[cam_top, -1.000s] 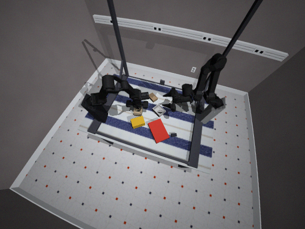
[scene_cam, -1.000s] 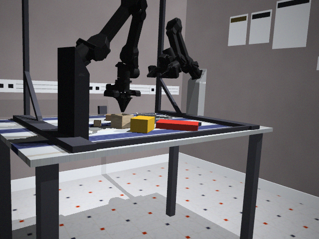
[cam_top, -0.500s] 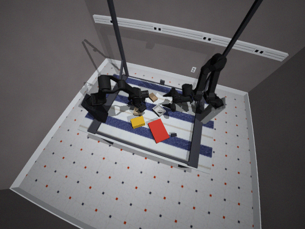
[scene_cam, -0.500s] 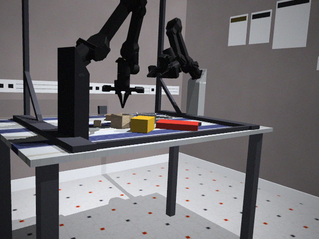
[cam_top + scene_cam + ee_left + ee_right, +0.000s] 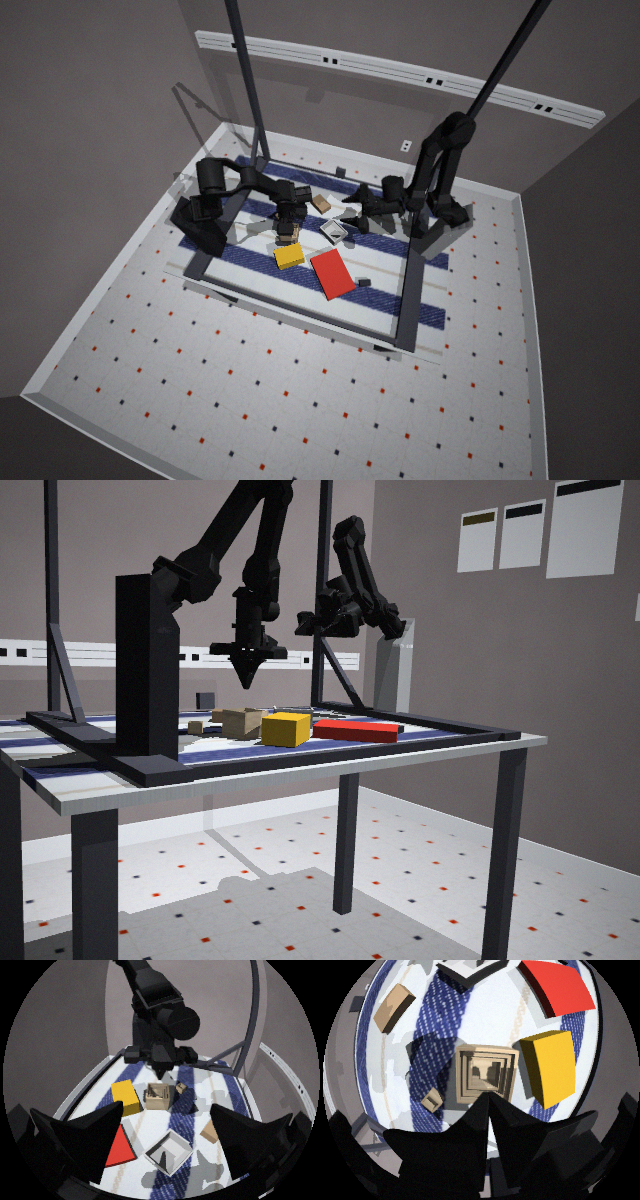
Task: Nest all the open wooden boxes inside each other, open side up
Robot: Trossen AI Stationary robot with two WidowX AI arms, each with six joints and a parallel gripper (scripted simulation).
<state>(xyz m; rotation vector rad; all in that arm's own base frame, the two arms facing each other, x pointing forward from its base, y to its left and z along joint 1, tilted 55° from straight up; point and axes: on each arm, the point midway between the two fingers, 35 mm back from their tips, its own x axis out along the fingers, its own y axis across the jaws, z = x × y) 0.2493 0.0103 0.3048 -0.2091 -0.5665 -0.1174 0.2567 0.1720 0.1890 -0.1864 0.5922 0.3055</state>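
My right gripper is now 130 mm above the tiny wooden box, 100 mm past it and 60 mm to the left of it. Also, from my right hand: white box (200 mm to the left, 110 mm below, 10 mm behind); then medium wooden box (120 mm below); then brown block (170 mm behind, 140 mm to the left, 130 mm below).
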